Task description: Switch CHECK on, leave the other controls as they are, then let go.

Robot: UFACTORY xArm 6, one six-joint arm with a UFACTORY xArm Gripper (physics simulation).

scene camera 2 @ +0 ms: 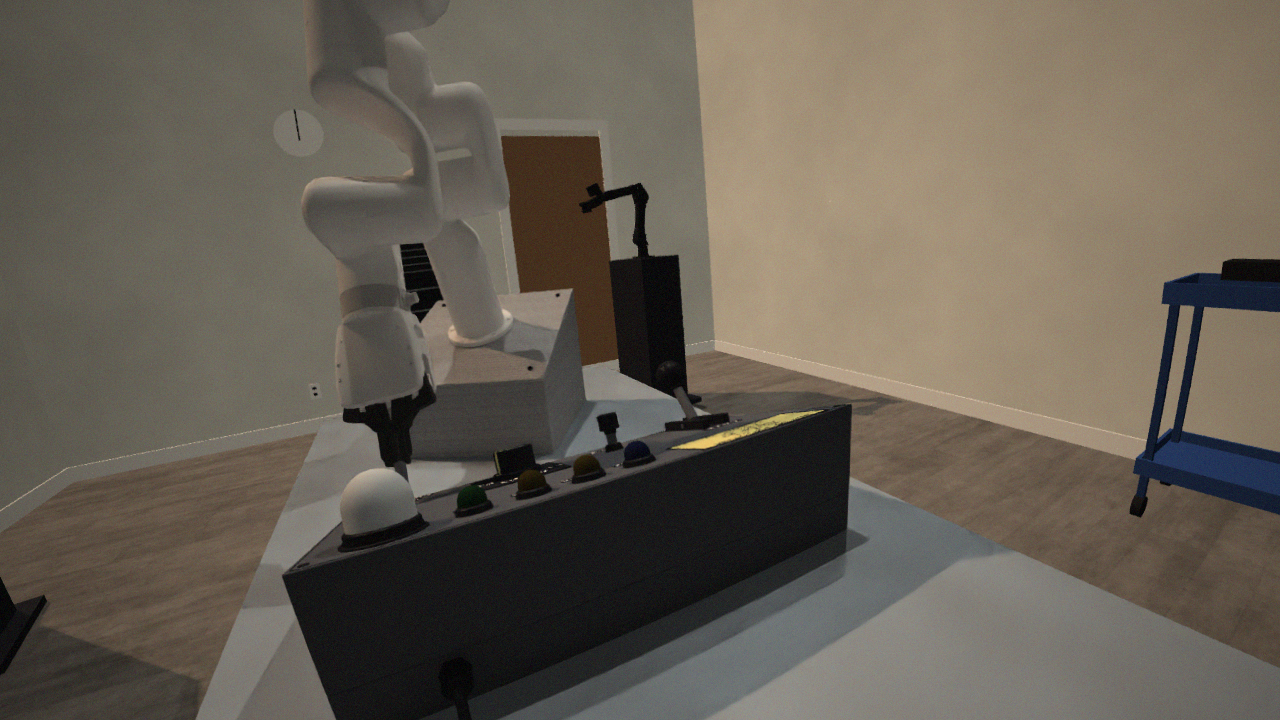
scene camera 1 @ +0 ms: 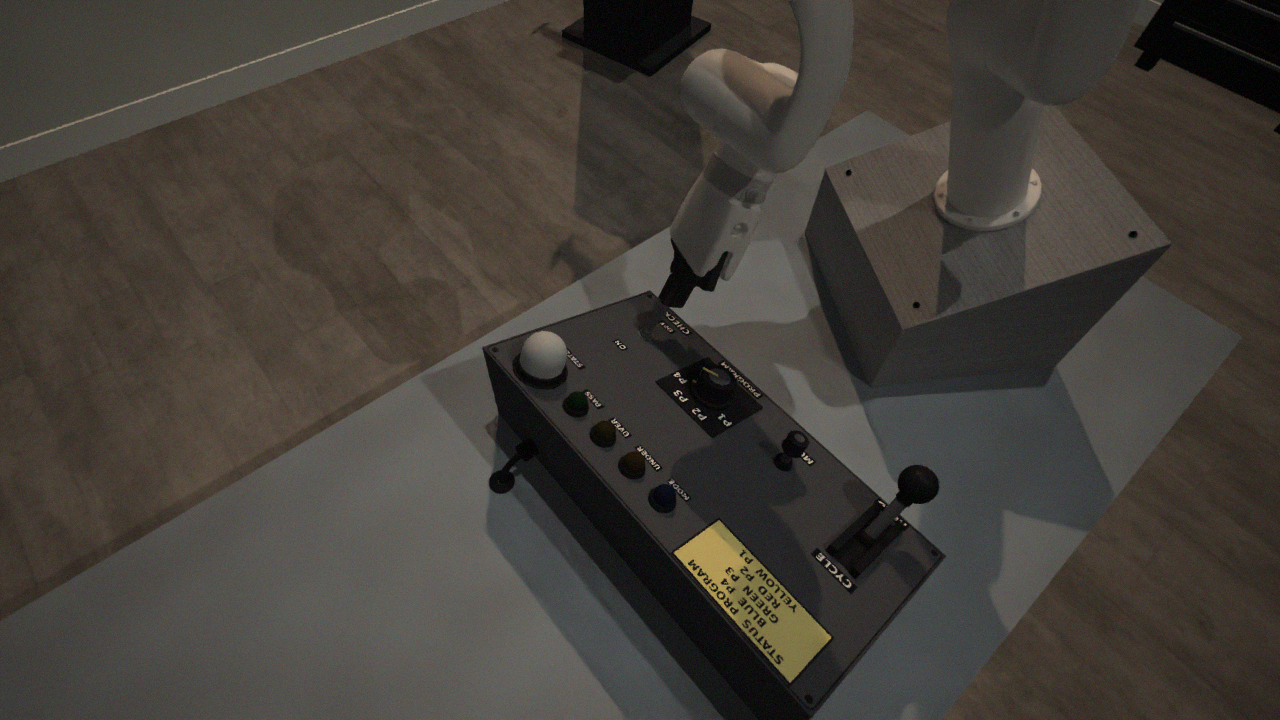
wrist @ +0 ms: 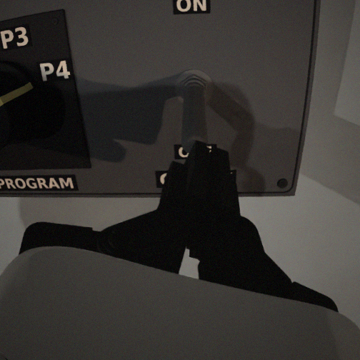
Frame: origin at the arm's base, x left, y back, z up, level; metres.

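Seen in the pictures: gripper, fingertip midpoint: (scene camera 2: 398, 465) (scene camera 1: 670, 303); arm's base at its link origin: (scene camera 2: 481, 329) (scene camera 1: 986, 194).
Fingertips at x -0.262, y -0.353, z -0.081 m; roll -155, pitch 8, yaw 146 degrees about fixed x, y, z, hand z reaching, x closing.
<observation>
Offsets run from my fingertips to a thing's top centre. "*": to the spot under its first point.
The CHECK switch is a grey toggle lever (wrist: 194, 112) on the dark control box (scene camera 1: 742, 488) (scene camera 2: 626, 537) (wrist: 270, 40). In the wrist view it leans from its round collar toward the OFF label, with the ON label (wrist: 191, 5) on the opposite side. My gripper (scene camera 1: 667, 300) (scene camera 2: 394, 460) (wrist: 198, 168) is shut and empty. Its fingertips are at the lever's tip and cover part of the OFF and CHECK labels; whether they touch the lever is hard to tell.
The PROGRAM knob {dx +0.110, dy -0.063, dz +0.007 m} (scene camera 1: 714, 382) (scene camera 2: 514, 461) points at P4. Along the box are a small MODE-side toggle {dx +0.227, dy -0.093, dz +0.016 m} (scene camera 1: 794, 443) (scene camera 2: 608, 427), the CYCLE lever {dx +0.356, dy -0.067, dz +0.049 m} (scene camera 1: 917, 484) (scene camera 2: 669, 374), a white dome {* dx -0.042, dy -0.195, dz +0.066 m} (scene camera 1: 543, 355) (scene camera 2: 379, 504) and several coloured lamps. A side crank {* dx -0.049, dy -0.284, dz -0.106 m} (scene camera 1: 502, 480) (scene camera 2: 456, 677) sticks out.
</observation>
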